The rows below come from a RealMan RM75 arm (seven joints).
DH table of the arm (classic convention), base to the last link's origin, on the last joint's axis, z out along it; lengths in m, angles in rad. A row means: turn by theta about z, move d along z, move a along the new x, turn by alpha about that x. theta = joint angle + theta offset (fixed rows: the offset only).
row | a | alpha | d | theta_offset
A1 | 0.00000 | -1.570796 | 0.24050 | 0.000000
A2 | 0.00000 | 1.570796 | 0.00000 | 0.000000
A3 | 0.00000 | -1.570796 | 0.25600 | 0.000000
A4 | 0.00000 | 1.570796 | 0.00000 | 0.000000
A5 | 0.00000 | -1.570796 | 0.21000 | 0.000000
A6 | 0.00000 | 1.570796 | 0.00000 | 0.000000
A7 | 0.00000 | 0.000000 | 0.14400 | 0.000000
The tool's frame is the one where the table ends.
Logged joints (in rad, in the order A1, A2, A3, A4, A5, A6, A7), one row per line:
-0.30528 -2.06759 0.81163 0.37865 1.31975 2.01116 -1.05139
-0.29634 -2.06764 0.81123 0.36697 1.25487 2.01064 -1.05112
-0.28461 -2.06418 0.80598 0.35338 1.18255 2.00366 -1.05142
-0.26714 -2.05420 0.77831 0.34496 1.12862 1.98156 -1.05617
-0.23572 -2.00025 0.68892 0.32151 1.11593 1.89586 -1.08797
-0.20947 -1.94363 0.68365 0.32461 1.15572 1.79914 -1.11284
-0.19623 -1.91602 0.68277 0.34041 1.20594 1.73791 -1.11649
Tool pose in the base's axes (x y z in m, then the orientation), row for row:
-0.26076 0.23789 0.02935 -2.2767 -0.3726 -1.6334
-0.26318 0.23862 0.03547 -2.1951 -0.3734 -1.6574
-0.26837 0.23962 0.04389 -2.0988 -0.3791 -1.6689
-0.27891 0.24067 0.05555 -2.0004 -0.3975 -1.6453
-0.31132 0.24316 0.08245 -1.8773 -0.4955 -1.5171
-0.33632 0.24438 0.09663 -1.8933 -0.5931 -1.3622
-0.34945 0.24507 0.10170 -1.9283 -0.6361 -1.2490
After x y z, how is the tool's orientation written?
As a rotation vector, in radians.
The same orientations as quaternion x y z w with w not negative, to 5 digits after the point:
-0.79547 -0.13018 -0.57070 0.15680
-0.77762 -0.13228 -0.58714 0.18190
-0.75687 -0.13671 -0.60184 0.21504
-0.73762 -0.14657 -0.60668 0.25765
-0.71858 -0.18966 -0.58070 0.33235
-0.73418 -0.22999 -0.52823 0.35926
-0.75153 -0.24791 -0.48678 0.36985

